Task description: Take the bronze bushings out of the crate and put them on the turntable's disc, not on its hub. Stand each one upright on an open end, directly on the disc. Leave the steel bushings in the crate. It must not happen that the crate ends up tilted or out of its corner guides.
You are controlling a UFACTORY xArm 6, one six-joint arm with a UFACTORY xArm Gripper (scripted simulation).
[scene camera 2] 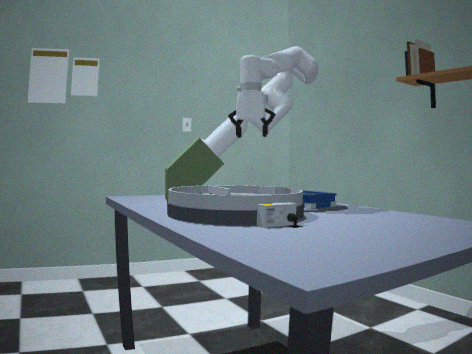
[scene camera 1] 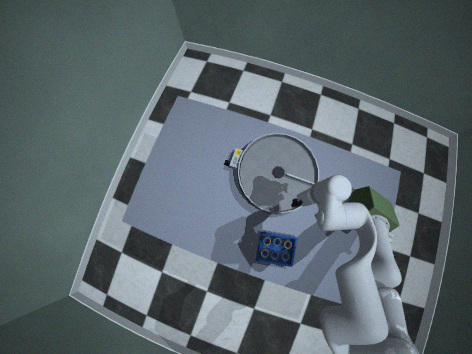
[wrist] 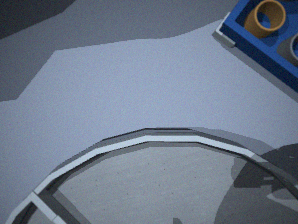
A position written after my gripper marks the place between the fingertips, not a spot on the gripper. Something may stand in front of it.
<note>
In view: my gripper [scene camera 2: 251, 137] and a round turntable disc [scene camera 1: 263, 170].
</note>
